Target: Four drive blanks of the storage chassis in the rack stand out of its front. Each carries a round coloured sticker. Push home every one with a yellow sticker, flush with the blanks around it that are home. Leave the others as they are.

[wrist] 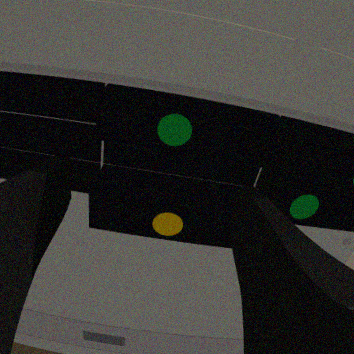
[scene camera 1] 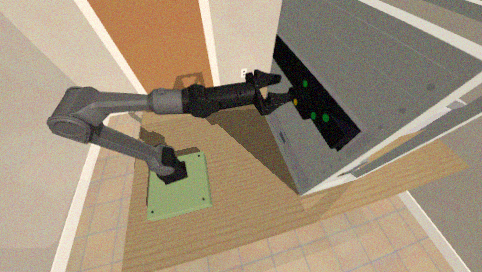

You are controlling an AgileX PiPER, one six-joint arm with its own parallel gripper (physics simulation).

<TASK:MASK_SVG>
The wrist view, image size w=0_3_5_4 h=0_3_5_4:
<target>my gripper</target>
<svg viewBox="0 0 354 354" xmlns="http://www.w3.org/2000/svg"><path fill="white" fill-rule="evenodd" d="M242 185L229 221L231 248L241 295L243 354L354 354L354 270L330 255L306 236L259 188ZM69 157L51 156L0 182L0 354L10 354L15 331L32 278L41 257L64 217L71 199Z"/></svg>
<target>grey rack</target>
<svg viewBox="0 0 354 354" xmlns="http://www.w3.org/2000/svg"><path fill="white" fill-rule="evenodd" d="M0 0L0 182L51 156L60 155L69 157L71 199L64 217L41 257L32 278L13 342L64 354L243 354L241 295L231 248L229 221L242 185L259 188L306 236L342 263L353 252L354 59L352 58L354 58L354 0L103 0L191 13L265 31L190 14L91 0Z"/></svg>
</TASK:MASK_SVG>
